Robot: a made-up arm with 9 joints. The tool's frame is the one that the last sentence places. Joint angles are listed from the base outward.
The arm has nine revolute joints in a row. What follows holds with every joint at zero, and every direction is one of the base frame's. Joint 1 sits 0.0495 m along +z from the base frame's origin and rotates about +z. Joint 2 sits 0.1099 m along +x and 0.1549 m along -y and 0.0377 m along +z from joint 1 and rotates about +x. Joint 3 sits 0.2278 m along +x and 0.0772 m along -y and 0.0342 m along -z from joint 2 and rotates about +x. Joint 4 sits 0.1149 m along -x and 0.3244 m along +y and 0.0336 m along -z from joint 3 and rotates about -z. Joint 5 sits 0.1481 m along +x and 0.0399 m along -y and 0.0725 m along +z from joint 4 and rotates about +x. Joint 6 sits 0.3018 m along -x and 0.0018 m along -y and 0.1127 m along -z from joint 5 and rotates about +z. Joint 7 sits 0.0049 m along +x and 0.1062 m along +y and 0.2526 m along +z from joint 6 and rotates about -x. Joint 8 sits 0.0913 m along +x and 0.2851 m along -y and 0.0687 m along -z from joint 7 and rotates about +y. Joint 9 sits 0.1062 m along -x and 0.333 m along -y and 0.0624 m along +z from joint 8 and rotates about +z. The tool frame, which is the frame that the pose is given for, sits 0.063 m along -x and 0.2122 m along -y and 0.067 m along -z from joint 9; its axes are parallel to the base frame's.
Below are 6 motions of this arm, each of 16 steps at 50 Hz.
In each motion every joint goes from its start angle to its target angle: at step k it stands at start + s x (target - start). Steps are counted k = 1, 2, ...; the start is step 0. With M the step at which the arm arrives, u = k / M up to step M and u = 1 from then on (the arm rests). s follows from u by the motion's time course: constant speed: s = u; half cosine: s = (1 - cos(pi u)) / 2; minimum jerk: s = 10 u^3 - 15 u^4 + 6 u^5.
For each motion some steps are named. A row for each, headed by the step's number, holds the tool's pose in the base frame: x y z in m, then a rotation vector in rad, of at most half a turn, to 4 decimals.
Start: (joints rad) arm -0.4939 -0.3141 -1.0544 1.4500 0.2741 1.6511 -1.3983 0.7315 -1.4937
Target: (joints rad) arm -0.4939 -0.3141 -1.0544 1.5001 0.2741 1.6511 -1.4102 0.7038 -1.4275
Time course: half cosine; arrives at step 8
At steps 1, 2, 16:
1: -0.1213 -0.5575 -0.3179 -0.5387 0.8056 -1.5405
2: -0.1226 -0.5589 -0.3195 -0.5298 0.7999 -1.5373
16: -0.1321 -0.5700 -0.3326 -0.4620 0.7534 -1.5107

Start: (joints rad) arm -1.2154 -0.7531 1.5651 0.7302 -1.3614 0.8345 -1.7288 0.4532 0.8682
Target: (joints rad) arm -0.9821 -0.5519 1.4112 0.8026 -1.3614 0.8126 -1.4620 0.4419 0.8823
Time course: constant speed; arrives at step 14
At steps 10, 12, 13, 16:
10: -0.2092 0.3120 -0.0836 1.8687 -0.3439 -0.1456
12: -0.2346 0.2849 -0.0821 1.8602 -0.2876 -0.1191
13: -0.2466 0.2708 -0.0812 1.8555 -0.2595 -0.1057
16: -0.2581 0.2563 -0.0802 1.8506 -0.2316 -0.0921

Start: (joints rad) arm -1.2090 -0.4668 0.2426 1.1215 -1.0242 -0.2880 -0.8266 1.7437 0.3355
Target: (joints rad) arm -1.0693 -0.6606 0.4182 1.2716 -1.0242 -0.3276 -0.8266 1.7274 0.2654
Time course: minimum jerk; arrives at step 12
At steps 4, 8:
4: -0.1605 0.4578 0.2647 1.5217 0.4197 -2.0157
8: -0.1316 0.4862 0.2611 1.4841 0.4065 -2.0704

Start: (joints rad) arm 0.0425 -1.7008 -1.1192 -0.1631 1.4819 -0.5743 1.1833 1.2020 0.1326
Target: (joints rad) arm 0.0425 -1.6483 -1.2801 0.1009 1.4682 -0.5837 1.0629 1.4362 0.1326
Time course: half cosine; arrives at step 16
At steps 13, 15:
13: -0.0926 0.3983 0.4038 -1.2941 0.3862 -1.9964
15: -0.1124 0.3897 0.4031 -1.2707 0.3712 -1.9919

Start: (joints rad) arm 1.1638 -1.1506 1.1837 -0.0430 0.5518 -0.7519 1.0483 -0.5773 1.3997
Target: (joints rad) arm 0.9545 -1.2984 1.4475 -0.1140 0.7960 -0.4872 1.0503 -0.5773 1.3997
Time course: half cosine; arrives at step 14
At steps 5, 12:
5: 0.6353 -0.2258 0.5783 -0.5625 0.0070 2.1954
12: 0.7092 -0.2687 0.4219 -0.2689 -0.1703 2.2283

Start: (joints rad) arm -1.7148 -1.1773 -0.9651 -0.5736 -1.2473 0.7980 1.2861 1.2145 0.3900
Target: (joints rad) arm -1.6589 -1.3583 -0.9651 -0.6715 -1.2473 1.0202 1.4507 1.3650 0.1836
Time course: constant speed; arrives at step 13
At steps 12, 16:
12: -0.5924 0.5219 -0.7292 1.2172 -0.8989 -1.5870
16: -0.6023 0.5372 -0.7094 1.2199 -0.8706 -1.6251

